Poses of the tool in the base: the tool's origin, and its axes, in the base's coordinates. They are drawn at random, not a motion.
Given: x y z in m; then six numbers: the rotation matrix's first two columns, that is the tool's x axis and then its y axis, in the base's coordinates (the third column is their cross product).
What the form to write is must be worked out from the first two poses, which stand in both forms.
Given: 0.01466 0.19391 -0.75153 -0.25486 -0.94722 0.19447 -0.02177 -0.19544 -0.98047
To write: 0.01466 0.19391 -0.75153 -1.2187 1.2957 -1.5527
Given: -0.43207 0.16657 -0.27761 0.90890 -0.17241 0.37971 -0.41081 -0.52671 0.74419
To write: -0.43207 0.16657 -0.27761 2.1300 -0.4161 0.3221
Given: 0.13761 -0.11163 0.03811 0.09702 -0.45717 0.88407 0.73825 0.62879 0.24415
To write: 0.13761 -0.11163 0.03811 -0.2908 -1.1726 -0.9034
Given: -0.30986 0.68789 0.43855 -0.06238 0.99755 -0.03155 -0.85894 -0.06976 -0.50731
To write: -0.30986 0.68789 0.43855 -0.4330 -0.4106 1.5990
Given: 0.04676 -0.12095 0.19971 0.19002 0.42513 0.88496 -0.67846 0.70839 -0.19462
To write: 0.04676 -0.12095 0.19971 0.2633 -1.1385 0.7879
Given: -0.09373 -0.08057 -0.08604 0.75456 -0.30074 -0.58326 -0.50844 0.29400 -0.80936
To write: -0.09373 -0.08057 -0.08604 -1.3000 0.7559 0.1573
